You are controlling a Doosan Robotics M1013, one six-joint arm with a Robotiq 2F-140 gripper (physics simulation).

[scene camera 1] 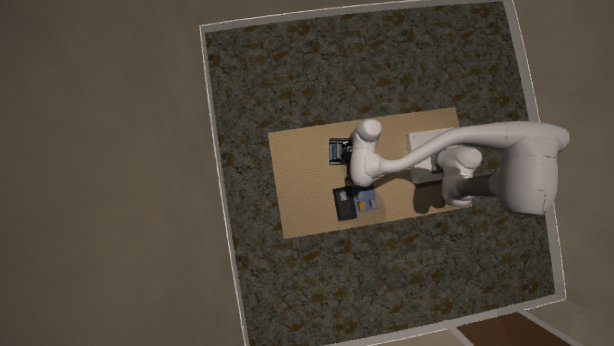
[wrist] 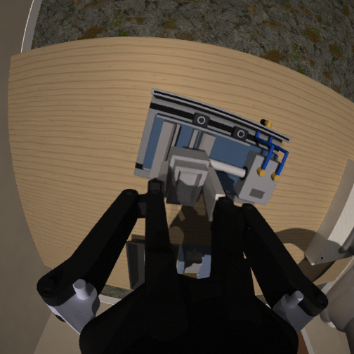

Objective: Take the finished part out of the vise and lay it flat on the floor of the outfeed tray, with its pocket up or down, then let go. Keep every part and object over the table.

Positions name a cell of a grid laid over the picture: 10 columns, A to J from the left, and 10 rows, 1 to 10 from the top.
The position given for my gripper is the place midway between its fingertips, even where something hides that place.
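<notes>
There is a vise (wrist: G5) that I can see, and I see my own gripper (wrist: F5) as well.
</notes>
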